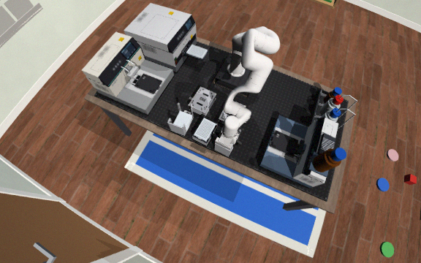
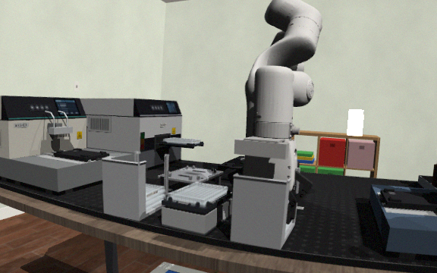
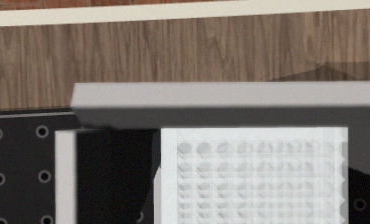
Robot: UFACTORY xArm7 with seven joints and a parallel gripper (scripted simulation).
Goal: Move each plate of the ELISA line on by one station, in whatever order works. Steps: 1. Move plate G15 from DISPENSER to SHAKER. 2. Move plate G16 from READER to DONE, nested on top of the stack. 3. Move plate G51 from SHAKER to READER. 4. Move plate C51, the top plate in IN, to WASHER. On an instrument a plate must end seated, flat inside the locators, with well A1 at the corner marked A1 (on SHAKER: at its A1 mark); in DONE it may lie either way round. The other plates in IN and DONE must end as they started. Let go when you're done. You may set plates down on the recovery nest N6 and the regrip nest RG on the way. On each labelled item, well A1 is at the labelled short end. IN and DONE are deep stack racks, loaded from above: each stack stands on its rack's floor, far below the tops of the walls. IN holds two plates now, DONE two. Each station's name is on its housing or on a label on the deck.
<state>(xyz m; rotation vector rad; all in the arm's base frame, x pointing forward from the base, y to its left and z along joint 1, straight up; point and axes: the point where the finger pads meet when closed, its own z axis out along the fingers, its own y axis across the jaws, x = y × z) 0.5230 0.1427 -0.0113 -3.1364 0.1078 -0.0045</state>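
My hand is 1 cm above the plate C51. Round my hand: reader's dark tray (52 cm behind, 44 cm to the right, 6 cm above); washer nest (63 cm to the right, 15 cm behind, 4 cm above); DONE label (31 cm to the right, 10 cm behind, 4 cm below).
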